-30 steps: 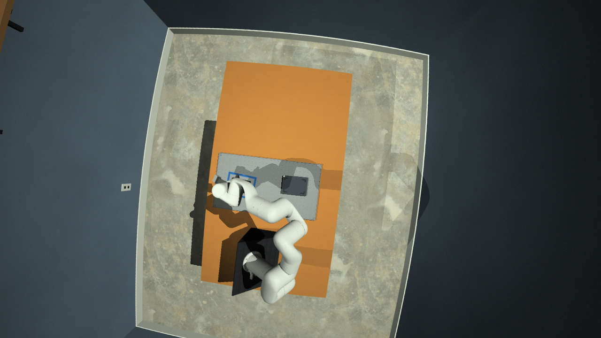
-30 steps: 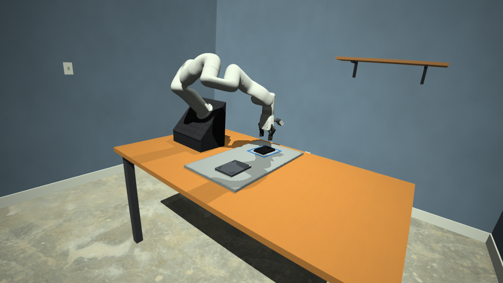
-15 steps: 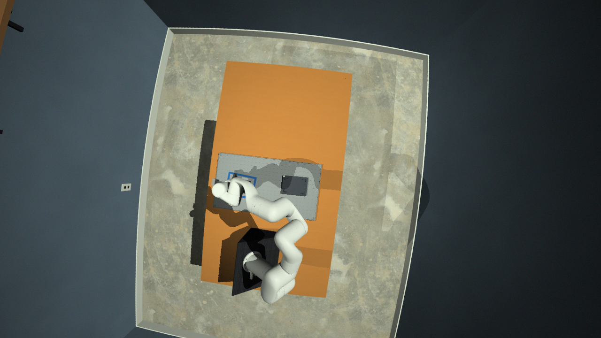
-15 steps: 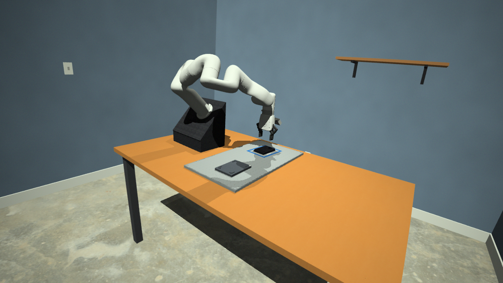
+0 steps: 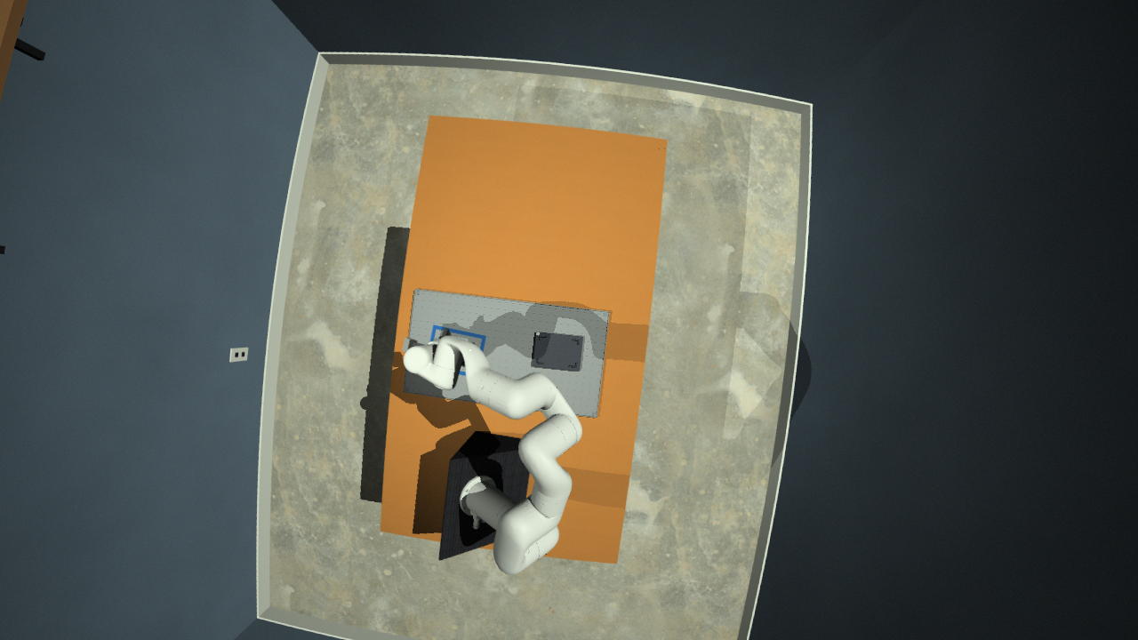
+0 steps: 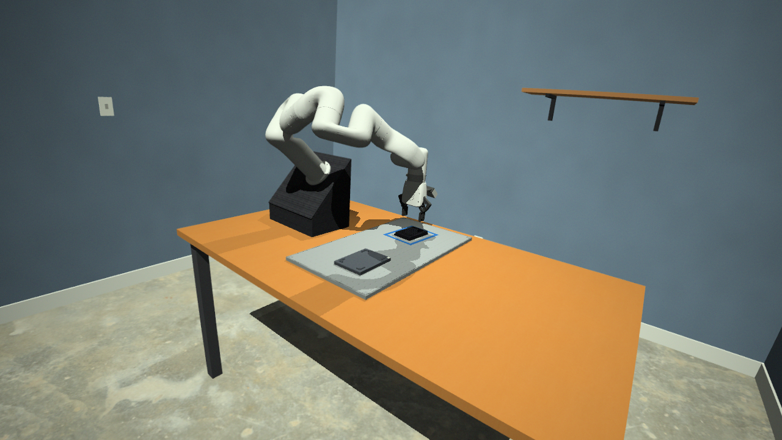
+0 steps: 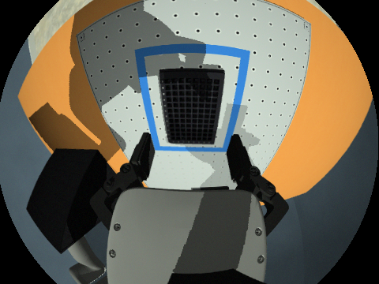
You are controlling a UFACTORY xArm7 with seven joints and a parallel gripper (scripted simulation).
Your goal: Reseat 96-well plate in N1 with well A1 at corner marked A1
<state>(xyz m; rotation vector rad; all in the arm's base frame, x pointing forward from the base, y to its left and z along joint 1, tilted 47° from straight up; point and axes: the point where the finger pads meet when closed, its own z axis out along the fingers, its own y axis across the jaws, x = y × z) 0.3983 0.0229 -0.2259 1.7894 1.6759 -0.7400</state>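
Now: the black 96-well plate 80 mm below my hand. Round my hand: dark plate nest N1: 360 mm to the right, 80 mm below, 50 mm ahead; white A1 mark: 280 mm to the right, 100 mm ahead, 70 mm below.
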